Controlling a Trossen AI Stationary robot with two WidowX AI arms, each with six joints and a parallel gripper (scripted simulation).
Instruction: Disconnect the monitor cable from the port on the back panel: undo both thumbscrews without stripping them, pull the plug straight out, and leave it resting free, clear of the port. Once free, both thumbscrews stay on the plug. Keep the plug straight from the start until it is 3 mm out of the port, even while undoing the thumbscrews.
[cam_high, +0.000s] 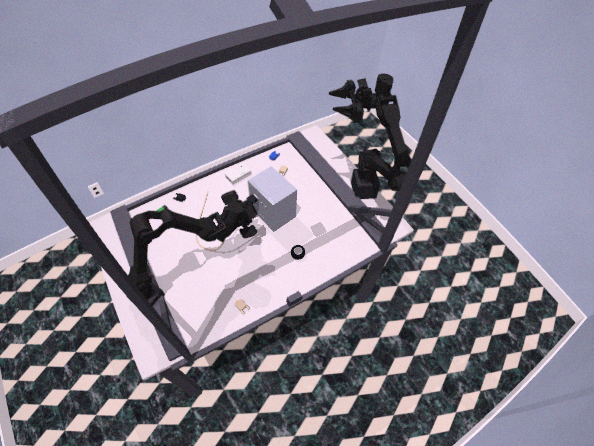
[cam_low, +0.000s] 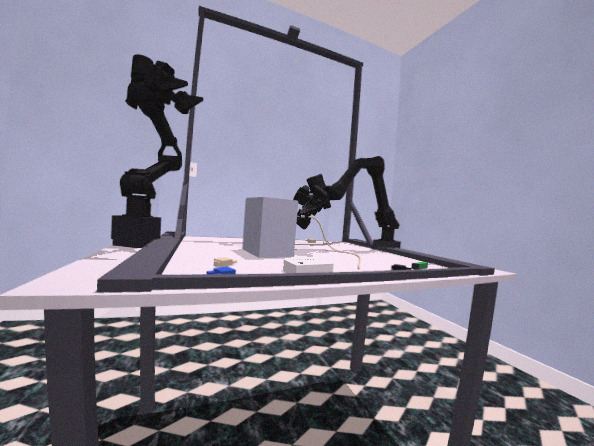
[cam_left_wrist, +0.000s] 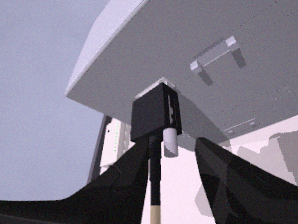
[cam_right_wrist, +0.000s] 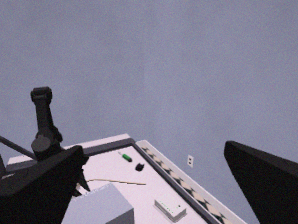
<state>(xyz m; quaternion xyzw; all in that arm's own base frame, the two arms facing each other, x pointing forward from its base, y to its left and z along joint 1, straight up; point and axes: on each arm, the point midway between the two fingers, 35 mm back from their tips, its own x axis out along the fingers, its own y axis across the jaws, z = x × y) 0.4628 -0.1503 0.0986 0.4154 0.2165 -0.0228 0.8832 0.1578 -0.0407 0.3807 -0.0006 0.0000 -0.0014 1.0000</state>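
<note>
The grey box lies 2 cm ahead of my left hand, 13 cm to the right of it and 5 cm below it.
</note>
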